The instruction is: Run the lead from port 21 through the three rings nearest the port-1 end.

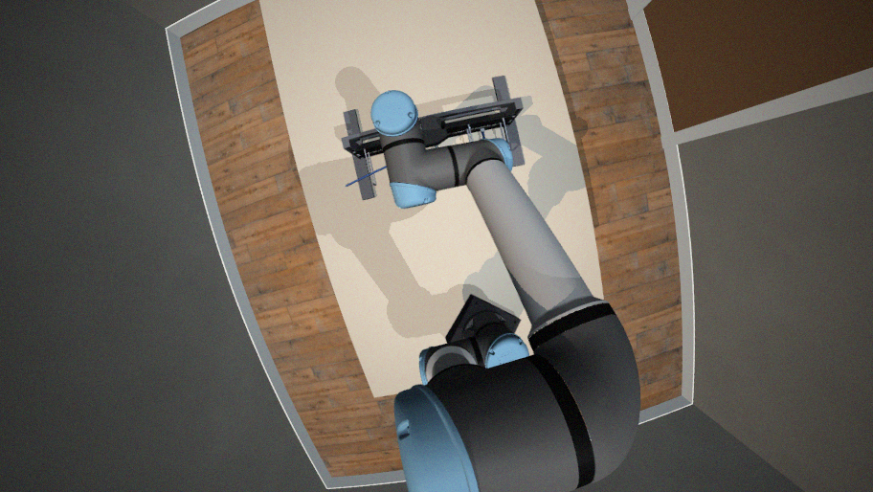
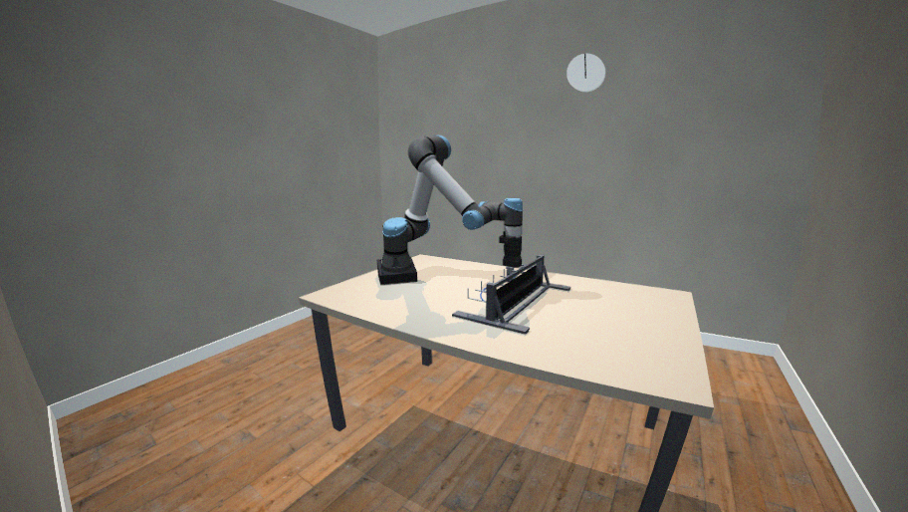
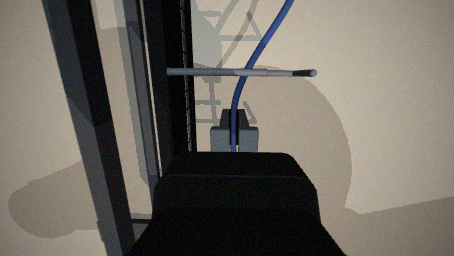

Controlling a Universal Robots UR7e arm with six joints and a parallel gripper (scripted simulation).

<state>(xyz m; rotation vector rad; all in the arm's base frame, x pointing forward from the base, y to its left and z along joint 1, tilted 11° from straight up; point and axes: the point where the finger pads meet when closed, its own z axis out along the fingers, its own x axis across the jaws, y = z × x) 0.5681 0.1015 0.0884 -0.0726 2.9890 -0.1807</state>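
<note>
Now: hand 6 cm short of the patch panel, 4 cm to the left of it and 1 cm above it.
</note>
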